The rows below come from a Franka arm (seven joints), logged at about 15 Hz.
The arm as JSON. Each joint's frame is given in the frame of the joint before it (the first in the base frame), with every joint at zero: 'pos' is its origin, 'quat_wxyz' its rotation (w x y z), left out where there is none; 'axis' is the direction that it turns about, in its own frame. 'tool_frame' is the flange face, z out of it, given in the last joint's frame.
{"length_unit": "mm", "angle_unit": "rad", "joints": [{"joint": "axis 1", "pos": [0.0, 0.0, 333.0], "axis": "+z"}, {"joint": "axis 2", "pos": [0.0, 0.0, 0.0], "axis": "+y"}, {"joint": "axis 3", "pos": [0.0, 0.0, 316.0], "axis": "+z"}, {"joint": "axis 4", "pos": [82.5, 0.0, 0.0], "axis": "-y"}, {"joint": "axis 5", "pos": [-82.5, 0.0, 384.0], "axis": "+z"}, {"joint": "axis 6", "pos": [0.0, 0.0, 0.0], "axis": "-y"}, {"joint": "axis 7", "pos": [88.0, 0.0, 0.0], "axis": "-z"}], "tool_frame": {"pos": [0.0, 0.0, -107.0], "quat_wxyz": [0.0, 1.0, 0.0, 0.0]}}
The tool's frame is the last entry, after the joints.
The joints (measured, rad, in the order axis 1, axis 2, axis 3, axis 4, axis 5, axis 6, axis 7), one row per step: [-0.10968, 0.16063, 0.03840, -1.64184, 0.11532, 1.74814, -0.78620]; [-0.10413, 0.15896, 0.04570, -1.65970, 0.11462, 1.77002, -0.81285]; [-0.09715, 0.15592, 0.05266, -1.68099, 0.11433, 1.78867, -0.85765]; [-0.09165, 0.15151, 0.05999, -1.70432, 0.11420, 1.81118, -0.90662]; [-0.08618, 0.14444, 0.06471, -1.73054, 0.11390, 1.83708, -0.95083]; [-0.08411, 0.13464, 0.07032, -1.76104, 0.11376, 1.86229, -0.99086]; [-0.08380, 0.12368, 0.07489, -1.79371, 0.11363, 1.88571, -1.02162]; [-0.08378, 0.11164, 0.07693, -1.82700, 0.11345, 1.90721, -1.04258]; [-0.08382, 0.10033, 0.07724, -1.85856, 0.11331, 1.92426, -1.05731]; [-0.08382, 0.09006, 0.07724, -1.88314, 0.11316, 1.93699, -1.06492]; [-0.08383, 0.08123, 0.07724, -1.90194, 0.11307, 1.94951, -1.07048]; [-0.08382, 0.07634, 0.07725, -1.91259, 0.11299, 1.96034, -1.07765]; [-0.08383, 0.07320, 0.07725, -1.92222, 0.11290, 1.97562, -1.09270]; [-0.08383, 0.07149, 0.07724, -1.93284, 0.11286, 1.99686, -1.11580]
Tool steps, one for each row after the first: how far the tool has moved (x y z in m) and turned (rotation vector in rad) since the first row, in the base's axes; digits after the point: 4 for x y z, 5 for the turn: [0.0003, 0.0073, -0.0057, 0.00057, -0.00881, 0.03689]; [-0.0006, 0.0154, -0.0124, 0.00262, -0.01460, 0.09320]; [-0.0018, 0.0228, -0.0189, 0.00448, -0.02402, 0.15208]; [-0.0037, 0.0286, -0.0249, 0.00472, -0.03582, 0.20337]; [-0.0070, 0.0330, -0.0314, 0.00487, -0.04484, 0.24811]; [-0.0112, 0.0358, -0.0384, 0.00464, -0.04988, 0.28113]; [-0.0160, 0.0370, -0.0452, 0.00372, -0.05219, 0.30190]; [-0.0211, 0.0372, -0.0521, 0.00311, -0.05034, 0.31520]; [-0.0255, 0.0372, -0.0566, 0.00219, -0.04930, 0.32160]; [-0.0287, 0.0372, -0.0593, 0.00066, -0.05214, 0.32593]; [-0.0301, 0.0371, -0.0606, -0.00089, -0.05773, 0.33201]; [-0.0306, 0.0369, -0.0620, -0.00299, -0.06786, 0.34542]; [-0.0306, 0.0366, -0.0642, -0.00582, -0.08230, 0.36618]
